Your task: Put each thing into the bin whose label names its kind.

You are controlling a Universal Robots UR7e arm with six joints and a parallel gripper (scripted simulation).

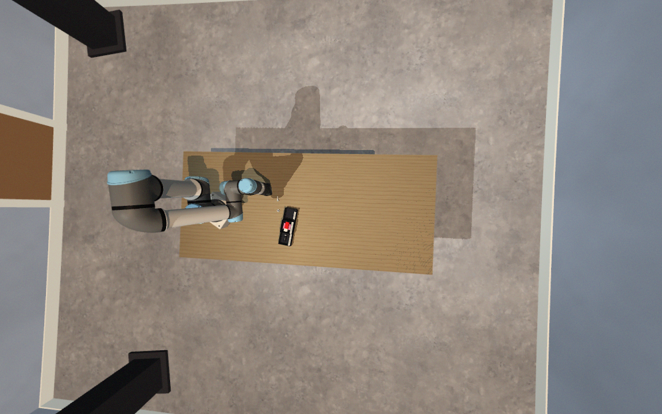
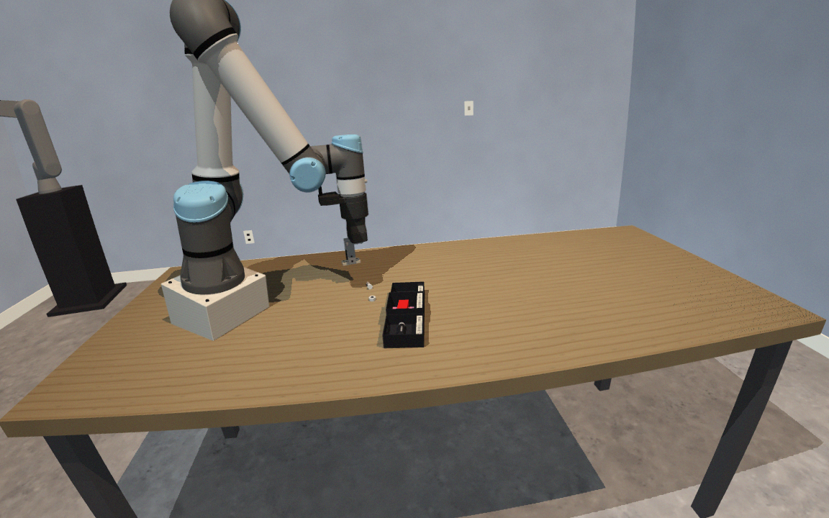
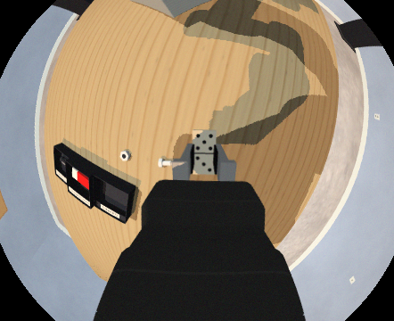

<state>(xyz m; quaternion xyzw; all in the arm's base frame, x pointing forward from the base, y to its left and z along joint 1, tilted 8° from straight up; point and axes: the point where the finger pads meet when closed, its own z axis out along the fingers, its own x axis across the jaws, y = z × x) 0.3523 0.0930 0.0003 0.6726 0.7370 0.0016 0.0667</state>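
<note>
My hand is 70 mm above the screw, 60 mm to the left of it and 40 mm short of it. Round my hand: white domino (10 mm below); then hex nut (130 mm to the right, 70 mm below, 30 mm ahead); then pink eraser (250 mm to the right, 90 mm ahead, 70 mm below).
</note>
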